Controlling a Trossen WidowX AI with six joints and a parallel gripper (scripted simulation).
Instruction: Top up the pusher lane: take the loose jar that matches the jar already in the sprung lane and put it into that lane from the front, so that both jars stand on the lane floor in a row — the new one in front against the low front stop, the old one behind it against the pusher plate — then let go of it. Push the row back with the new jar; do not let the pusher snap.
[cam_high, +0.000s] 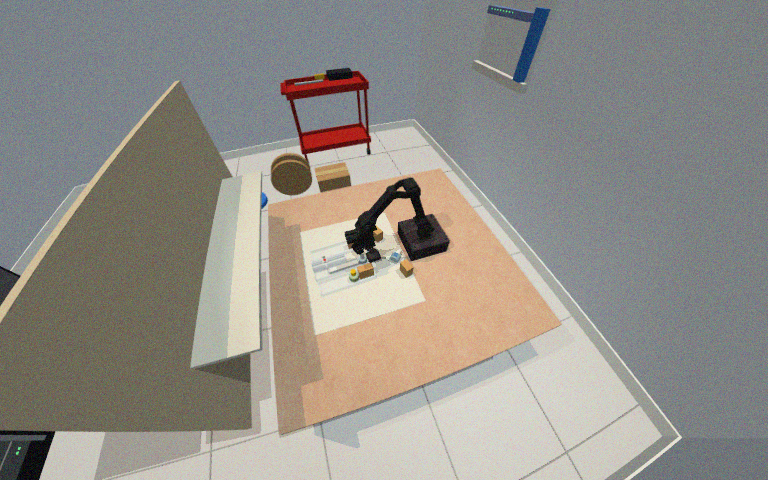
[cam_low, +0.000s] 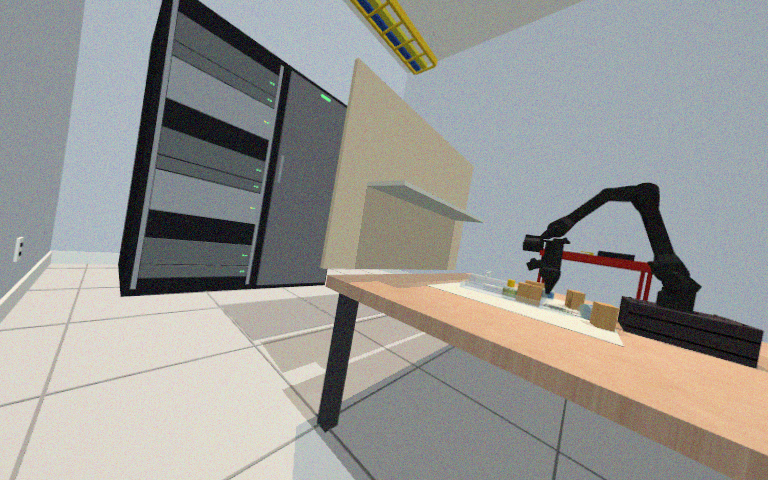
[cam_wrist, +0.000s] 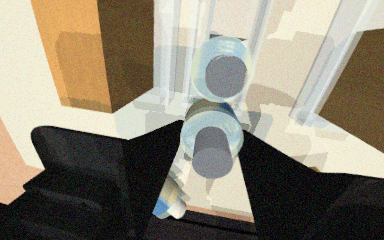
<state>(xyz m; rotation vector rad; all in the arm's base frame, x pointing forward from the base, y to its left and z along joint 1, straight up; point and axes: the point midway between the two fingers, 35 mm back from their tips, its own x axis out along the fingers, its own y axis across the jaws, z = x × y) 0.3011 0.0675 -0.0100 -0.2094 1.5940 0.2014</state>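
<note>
The bluish jar is 140 mm behind my gripper tip and 20 mm below it. The rest, counted from my gripper tip: lane 190 mm ahead, 20 mm to the left, 30 mm below.
</note>
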